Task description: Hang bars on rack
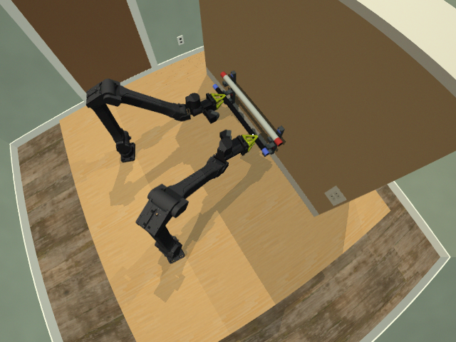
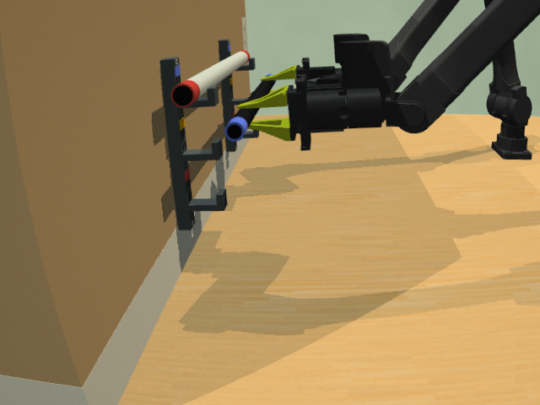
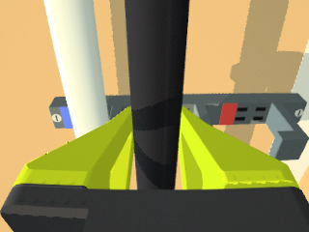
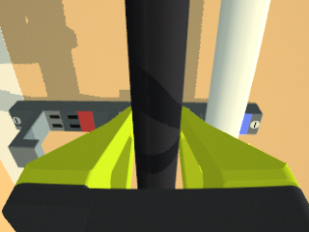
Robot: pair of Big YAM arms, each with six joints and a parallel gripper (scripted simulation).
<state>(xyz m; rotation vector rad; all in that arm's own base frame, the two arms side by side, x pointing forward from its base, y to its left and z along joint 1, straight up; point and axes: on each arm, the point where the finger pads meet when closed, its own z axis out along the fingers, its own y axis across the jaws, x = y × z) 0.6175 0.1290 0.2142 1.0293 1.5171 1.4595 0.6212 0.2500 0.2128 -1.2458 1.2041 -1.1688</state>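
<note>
The black bar lies 15 cm to the right of my left hand. Also, from my left hand: grey baseboard (18 cm to the right, 18 cm below, 10 cm ahead); then brown wall (25 cm ahead, 24 cm above, 18 cm to the right).
Right now my right hand is 150 mm to the right of the black bar. The rest, counted from my right hand: grey baseboard (100 mm ahead, 120 mm to the left, 180 mm below); brown wall (250 mm ahead, 120 mm to the left, 240 mm above).
</note>
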